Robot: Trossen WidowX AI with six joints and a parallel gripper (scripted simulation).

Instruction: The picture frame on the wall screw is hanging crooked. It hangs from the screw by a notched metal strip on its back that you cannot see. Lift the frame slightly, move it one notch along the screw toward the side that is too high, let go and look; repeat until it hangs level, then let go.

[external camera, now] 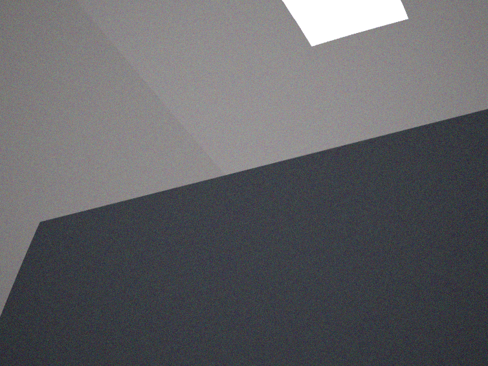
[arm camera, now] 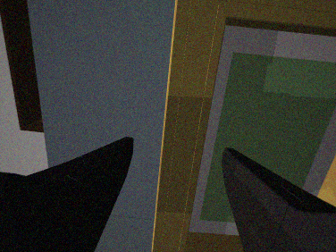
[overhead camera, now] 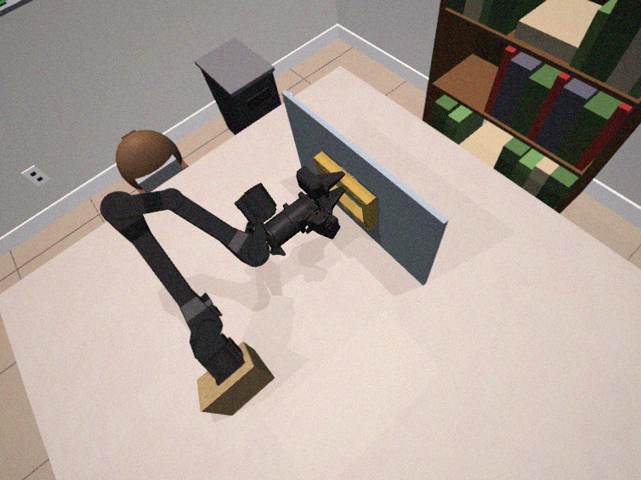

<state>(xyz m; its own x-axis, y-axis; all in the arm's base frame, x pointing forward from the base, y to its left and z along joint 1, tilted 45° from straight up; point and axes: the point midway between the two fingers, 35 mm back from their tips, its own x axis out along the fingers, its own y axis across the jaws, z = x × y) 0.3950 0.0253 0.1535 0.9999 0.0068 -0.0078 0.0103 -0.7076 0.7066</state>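
Now: gripper tip 10 mm short of the picture frame and 50 mm above it. From my gripper tip the other things lie so: blue-grey wall panel 20 mm ahead, 60 mm below.
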